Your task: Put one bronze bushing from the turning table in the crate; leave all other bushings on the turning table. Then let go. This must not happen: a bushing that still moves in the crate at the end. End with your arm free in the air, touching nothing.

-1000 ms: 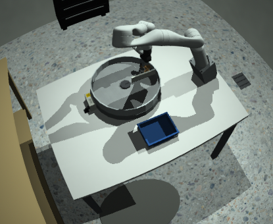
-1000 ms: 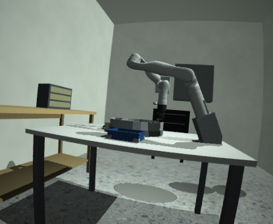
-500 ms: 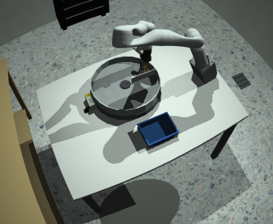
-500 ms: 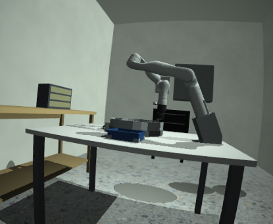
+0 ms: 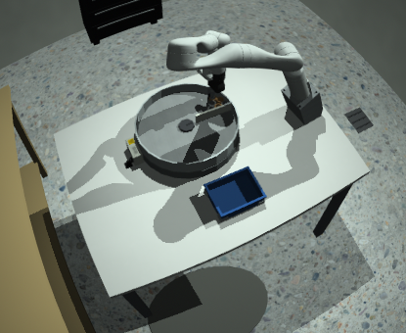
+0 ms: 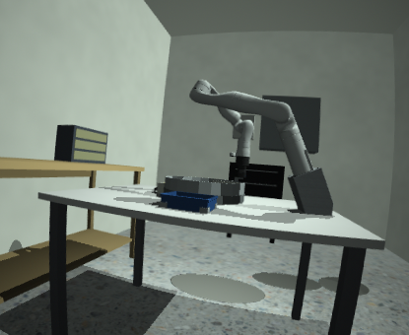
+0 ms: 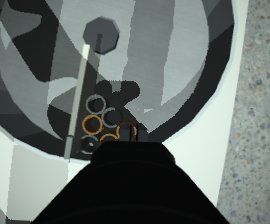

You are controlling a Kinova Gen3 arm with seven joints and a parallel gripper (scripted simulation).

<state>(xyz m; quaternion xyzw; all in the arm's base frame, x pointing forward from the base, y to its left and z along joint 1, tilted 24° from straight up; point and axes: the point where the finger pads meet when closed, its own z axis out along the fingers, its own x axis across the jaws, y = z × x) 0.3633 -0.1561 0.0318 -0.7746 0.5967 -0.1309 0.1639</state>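
My hand is 6 cm short of the blue crate, 45 cm to the right of it and 5 cm above it. The rest, counted from my hand: round grey turning table 14 cm ahead, 11 cm to the left, 2 cm below.
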